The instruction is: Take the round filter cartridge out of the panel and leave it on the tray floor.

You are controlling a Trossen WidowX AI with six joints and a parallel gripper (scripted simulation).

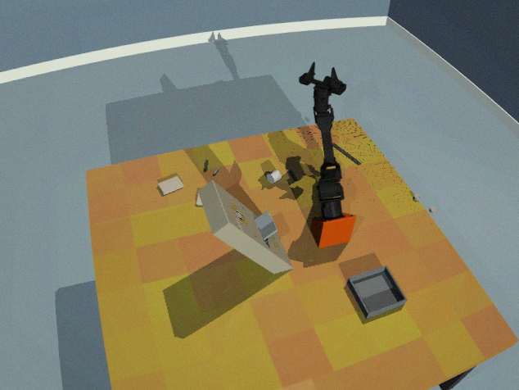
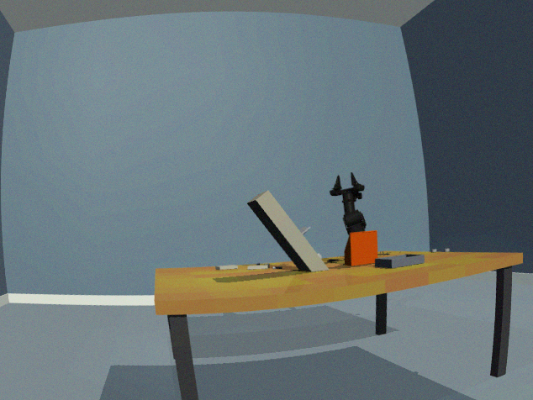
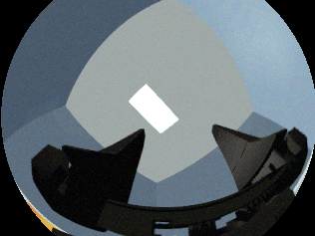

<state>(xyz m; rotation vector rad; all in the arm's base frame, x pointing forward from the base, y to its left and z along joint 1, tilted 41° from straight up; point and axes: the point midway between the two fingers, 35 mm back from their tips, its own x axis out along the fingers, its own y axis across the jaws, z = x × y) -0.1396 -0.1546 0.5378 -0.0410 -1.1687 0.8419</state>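
Right now the white round filter cartridge is 520 mm ahead of my gripper tip, 450 mm to the left of it and 210 mm below it. The rest, counted from my gripper tip: dark grey tray 750 mm to the left, 420 mm below, 130 mm ahead; then beige service panel 480 mm ahead, 460 mm to the left, 280 mm below; then small grey bracket 460 mm to the left, 420 mm ahead, 300 mm below.
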